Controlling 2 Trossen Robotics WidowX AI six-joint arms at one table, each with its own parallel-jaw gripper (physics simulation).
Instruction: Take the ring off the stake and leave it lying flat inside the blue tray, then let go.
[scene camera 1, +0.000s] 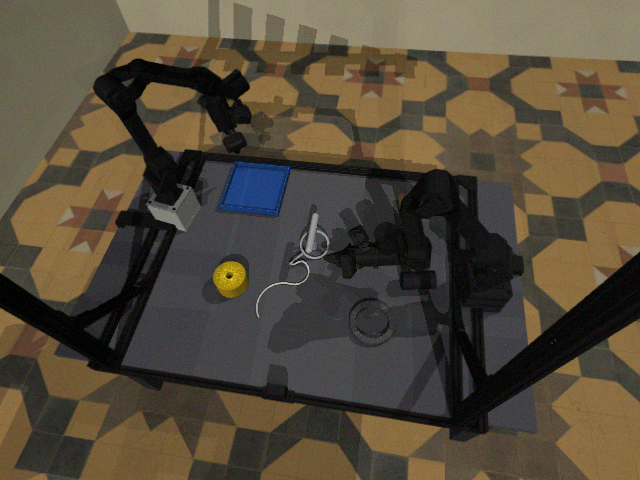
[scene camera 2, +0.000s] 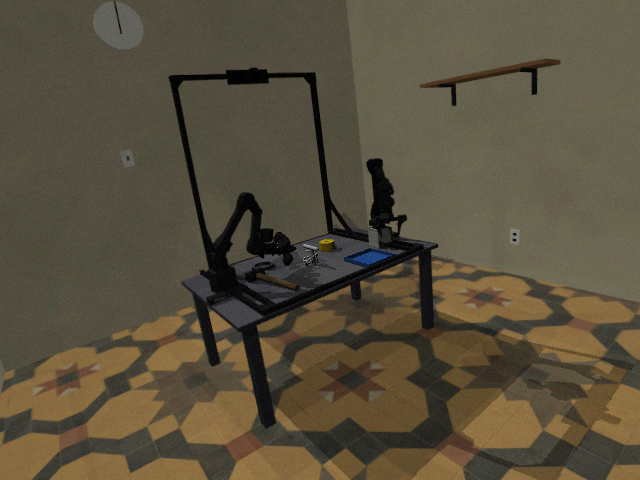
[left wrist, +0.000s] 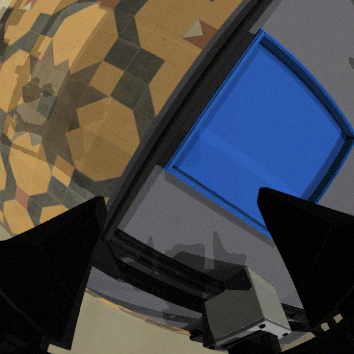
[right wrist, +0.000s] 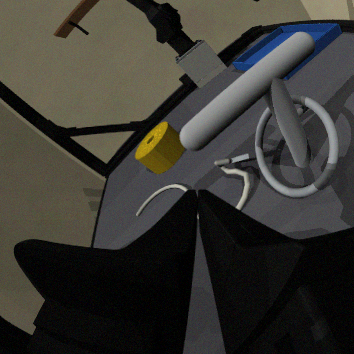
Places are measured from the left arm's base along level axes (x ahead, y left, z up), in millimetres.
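Where they show: left gripper, fingertip midpoint: (scene camera 2: 390, 236) (left wrist: 183, 200); right gripper, fingertip midpoint: (scene camera 1: 324, 258) (scene camera 2: 296, 248) (right wrist: 195, 197); left arm's base at its link origin: (scene camera 1: 169, 195) (left wrist: 250, 341) (right wrist: 187, 49); right arm's base at its link origin: (scene camera 1: 489, 276) (scene camera 2: 220, 269).
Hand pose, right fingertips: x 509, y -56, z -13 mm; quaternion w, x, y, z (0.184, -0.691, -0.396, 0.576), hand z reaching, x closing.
Things, the pixels of their top centre, and the offset from my right fingertips. "spot": a spot on its surface instead.
- pale ring at a spot on its surface: (right wrist: 334, 142) (scene camera 1: 327, 238) spot: dy +92, dx -21, dz -50 mm
- grey-white stake at its top centre: (right wrist: 247, 71) (scene camera 1: 312, 230) (scene camera 2: 310, 245) dy +64, dx -57, dz +15 mm
- blue tray at its top centre: (left wrist: 285, 147) (right wrist: 280, 40) (scene camera 1: 255, 185) (scene camera 2: 369, 255) dy +226, dx -317, dz -68 mm
- yellow spool at its top centre: (right wrist: 150, 139) (scene camera 1: 229, 275) (scene camera 2: 326, 241) dy -112, dx -241, dz -40 mm
- curved white cable at a spot on its surface: (scene camera 1: 281, 283) spot: dy -71, dx -107, dz -86 mm
- dark grey ring at a spot on its surface: (scene camera 1: 353, 322) spot: dy -122, dx +122, dz -75 mm
- hammer at its top centre: (scene camera 2: 272, 274) dy +178, dx +206, dz -40 mm
The pale ring (scene camera 1: 328, 240) (right wrist: 334, 142) is around the thin stem of the grey-white stake (scene camera 1: 312, 232) (right wrist: 291, 125), which has a thick rounded bar at its top. The blue tray (scene camera 1: 255, 186) (scene camera 2: 369, 256) (left wrist: 265, 120) (right wrist: 270, 47) lies flat and empty at the table's far left in scene camera 1. My right gripper (scene camera 1: 328, 258) (right wrist: 195, 197) is shut with nothing between its fingertips, just right of the ring in scene camera 1 and apart from it. My left gripper (scene camera 1: 236, 149) (left wrist: 183, 200) is open and empty, raised beyond the tray's far edge.
In scene camera 1 a yellow spool (scene camera 1: 230, 279) stands left of a curved white cable (scene camera 1: 281, 283), whose end lies near the stake. A dark grey ring (scene camera 1: 353, 322) lies nearer the front. A hammer (scene camera 2: 279, 281) lies near the right arm's base. A black frame surrounds the table.
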